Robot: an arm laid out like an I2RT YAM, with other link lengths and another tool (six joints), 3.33 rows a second.
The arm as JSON. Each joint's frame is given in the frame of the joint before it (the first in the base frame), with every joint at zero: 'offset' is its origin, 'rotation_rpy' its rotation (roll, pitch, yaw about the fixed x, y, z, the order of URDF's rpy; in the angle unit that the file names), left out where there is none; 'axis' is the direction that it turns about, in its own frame. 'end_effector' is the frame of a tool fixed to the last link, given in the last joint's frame.
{
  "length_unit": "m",
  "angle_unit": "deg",
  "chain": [
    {
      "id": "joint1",
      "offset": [
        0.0,
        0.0,
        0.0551
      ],
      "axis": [
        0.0,
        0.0,
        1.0
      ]
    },
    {
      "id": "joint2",
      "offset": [
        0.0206,
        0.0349,
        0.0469
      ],
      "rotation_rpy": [
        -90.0,
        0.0,
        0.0
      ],
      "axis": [
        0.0,
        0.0,
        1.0
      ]
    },
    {
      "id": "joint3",
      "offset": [
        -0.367,
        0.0,
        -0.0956
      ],
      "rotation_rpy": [
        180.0,
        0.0,
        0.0
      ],
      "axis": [
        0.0,
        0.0,
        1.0
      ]
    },
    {
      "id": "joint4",
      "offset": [
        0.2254,
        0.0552,
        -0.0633
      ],
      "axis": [
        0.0,
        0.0,
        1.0
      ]
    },
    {
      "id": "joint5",
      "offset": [
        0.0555,
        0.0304,
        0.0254
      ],
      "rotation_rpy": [
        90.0,
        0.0,
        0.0
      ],
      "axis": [
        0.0,
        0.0,
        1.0
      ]
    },
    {
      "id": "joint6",
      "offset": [
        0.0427,
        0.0,
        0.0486
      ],
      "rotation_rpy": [
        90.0,
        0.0,
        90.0
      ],
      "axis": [
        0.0,
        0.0,
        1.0
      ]
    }
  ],
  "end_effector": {
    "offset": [
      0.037,
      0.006,
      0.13
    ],
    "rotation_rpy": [
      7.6,
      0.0,
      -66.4
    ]
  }
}
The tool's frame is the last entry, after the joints.
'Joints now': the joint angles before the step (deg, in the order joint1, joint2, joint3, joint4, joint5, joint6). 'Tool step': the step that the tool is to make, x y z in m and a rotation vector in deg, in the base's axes. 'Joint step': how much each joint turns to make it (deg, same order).
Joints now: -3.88 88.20 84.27 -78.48 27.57 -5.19
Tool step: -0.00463 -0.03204 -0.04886 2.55 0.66 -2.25
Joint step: -9.23 0.79 -10.03 12.96 -3.45 -7.25
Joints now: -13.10 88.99 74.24 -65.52 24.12 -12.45
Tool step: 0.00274 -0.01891 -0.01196 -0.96 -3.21 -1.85
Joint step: -3.89 0.11 -3.24 7.59 -0.33 -2.21
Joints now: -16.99 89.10 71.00 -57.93 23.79 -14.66
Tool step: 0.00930 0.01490 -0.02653 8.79 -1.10 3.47
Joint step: -1.77 0.85 -2.03 2.27 -9.70 -3.20
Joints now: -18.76 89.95 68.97 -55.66 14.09 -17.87
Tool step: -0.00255 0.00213 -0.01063 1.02 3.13 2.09
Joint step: -0.03 1.10 -1.07 -0.61 -0.40 -2.14
